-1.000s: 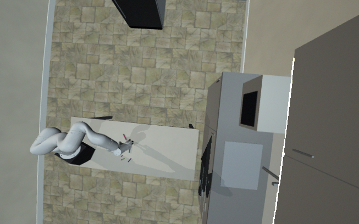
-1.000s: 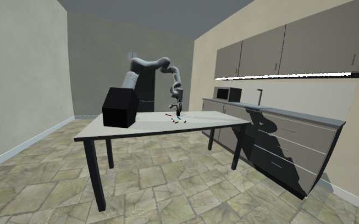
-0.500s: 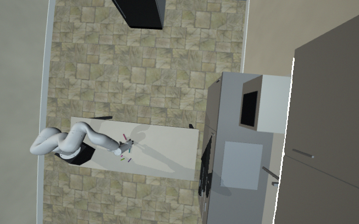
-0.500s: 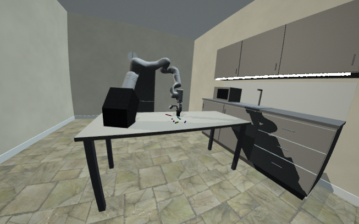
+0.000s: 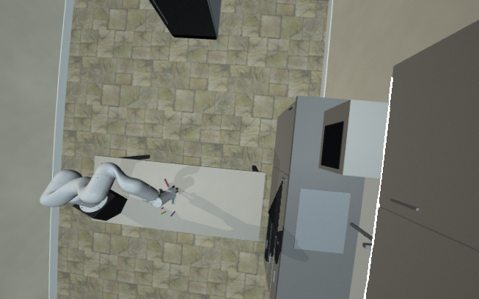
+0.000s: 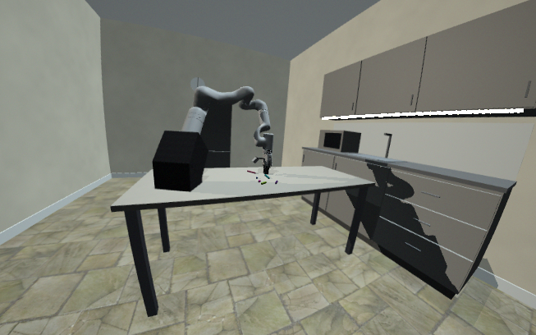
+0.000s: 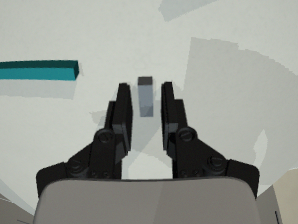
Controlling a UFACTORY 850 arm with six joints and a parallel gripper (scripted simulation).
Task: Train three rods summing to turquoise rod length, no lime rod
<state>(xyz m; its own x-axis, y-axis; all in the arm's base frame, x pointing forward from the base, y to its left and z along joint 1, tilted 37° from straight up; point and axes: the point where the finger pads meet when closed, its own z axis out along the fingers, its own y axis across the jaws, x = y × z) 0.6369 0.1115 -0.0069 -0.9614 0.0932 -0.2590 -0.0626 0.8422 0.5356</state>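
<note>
The grey rod is 20 mm below my hand. Round my hand: turquoise rod 30 mm behind, 100 mm to the right, 20 mm below; then small blue rod 120 mm behind, 120 mm to the right, 20 mm below; then pink rod 110 mm behind, 60 mm to the left, 20 mm below.
</note>
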